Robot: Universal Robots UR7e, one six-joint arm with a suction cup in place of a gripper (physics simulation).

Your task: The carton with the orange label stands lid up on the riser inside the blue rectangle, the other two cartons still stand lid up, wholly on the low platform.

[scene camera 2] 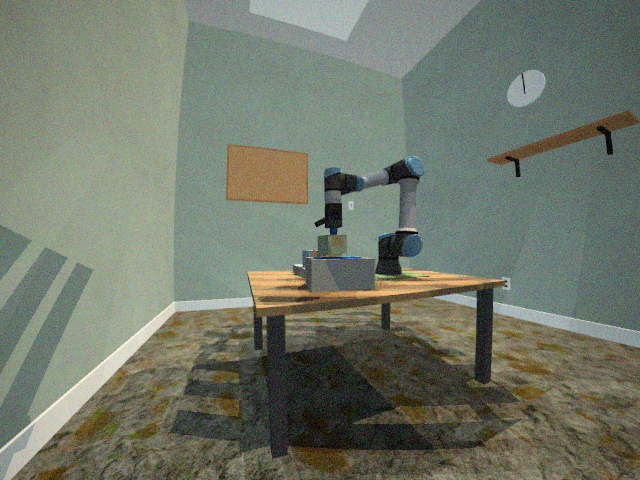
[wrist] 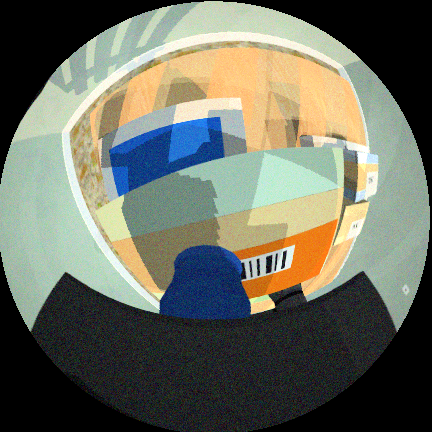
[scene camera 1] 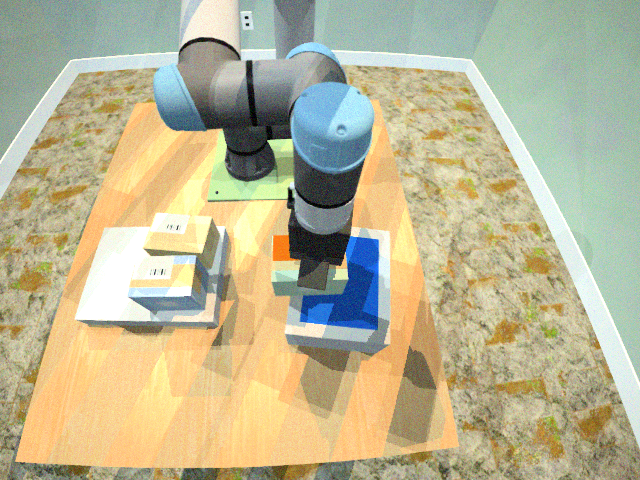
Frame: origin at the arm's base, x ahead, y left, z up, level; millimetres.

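Seen in the pictures: hand at its tool point: (scene camera 2: 333, 238) (wrist: 209, 253); arm's base at its link origin: (scene camera 2: 388, 273) (scene camera 1: 250, 162).
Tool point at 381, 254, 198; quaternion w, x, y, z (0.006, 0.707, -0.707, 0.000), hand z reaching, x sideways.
Note:
Offsets run from my tool point to a thing's top centre, as dx, dy, dz. Level surfaces: height alone.
The carton with the orange label @[+6, -13, +13] (scene camera 1: 284, 284) (scene camera 2: 331, 245) (wrist: 295, 172) hangs lid up from my suction gripper (scene camera 2: 333, 231) (wrist: 207, 265), whose blue cup is on its top. The cup is hidden in scene camera 1. The carton is low over the left part of the grey riser @[-4, +57, -84] (scene camera 1: 333, 339) (scene camera 2: 341, 274) (wrist: 232, 104), its left end out past the riser's left edge. Any contact cannot be told. The blue rectangle @[-4, +57, -84] (scene camera 1: 359, 294) (wrist: 192, 137) shows right of and in front of the carton. A tan carton @[-46, -312, -76] (scene camera 1: 180, 241) and a blue-and-tan carton @[+63, -296, -59] (scene camera 1: 165, 289) stand lid up on the low platform @[+24, -380, -157] (scene camera 1: 111, 273).
The wooden table @[dz -205] (scene camera 1: 206, 413) (scene camera 2: 439, 284) carries the riser at right and the low platform at left in scene camera 1. The arm's base stands on a green plate (scene camera 1: 222, 186) behind them. A gap separates the platform from the riser.

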